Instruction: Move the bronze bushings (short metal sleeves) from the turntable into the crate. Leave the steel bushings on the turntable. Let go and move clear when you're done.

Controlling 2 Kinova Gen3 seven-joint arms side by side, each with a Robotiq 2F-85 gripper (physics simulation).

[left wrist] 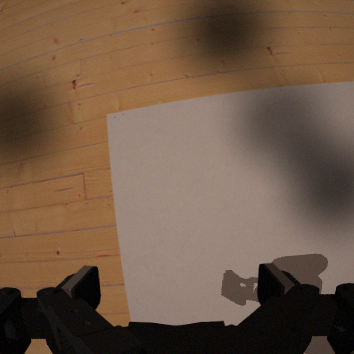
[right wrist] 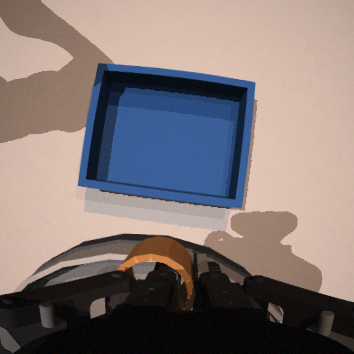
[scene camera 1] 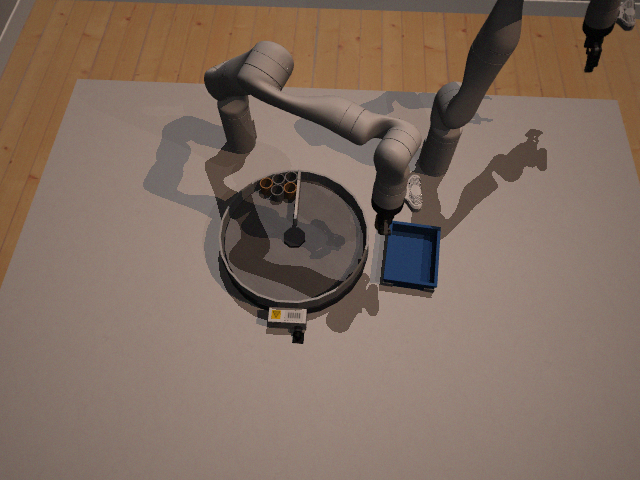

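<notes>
My right gripper is shut on the wall of a bronze bushing, above the left edge of the blue crate in scene camera 1. The crate's floor shows bare. On the turntable, two bronze bushings and three steel bushings stand grouped at the upper rim, left of the divider. My left gripper is open and empty, far off at the upper right in scene camera 1.
A pale divider bar runs from the turntable's rim to its dark hub. A labelled box with a small black part sits at the turntable's lower edge. The right arm reaches across above the area between turntable and left arm base.
</notes>
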